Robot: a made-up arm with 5 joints. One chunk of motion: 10 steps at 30 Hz.
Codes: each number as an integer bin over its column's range. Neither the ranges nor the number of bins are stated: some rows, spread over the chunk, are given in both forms.
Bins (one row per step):
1: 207 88 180 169 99
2: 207 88 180 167 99
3: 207 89 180 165 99
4: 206 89 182 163 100
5: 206 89 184 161 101
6: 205 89 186 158 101
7: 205 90 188 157 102
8: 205 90 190 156 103
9: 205 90 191 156 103
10: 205 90 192 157 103
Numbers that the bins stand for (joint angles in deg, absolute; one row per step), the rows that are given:
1: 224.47 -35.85 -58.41 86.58 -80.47
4: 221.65 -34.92 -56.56 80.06 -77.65
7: 218.82 -33.98 -51.01 73.54 -72.00
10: 218.82 -33.98 -47.31 73.54 -69.18
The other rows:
2: 224.47 -35.85 -58.41 84.40 -80.47
3: 224.47 -34.92 -58.41 82.23 -80.47
5: 221.65 -34.92 -54.71 77.89 -74.82
6: 218.82 -34.92 -52.86 74.63 -74.82
8: 218.82 -33.98 -49.16 72.45 -69.18
9: 218.82 -33.98 -48.23 72.45 -69.18

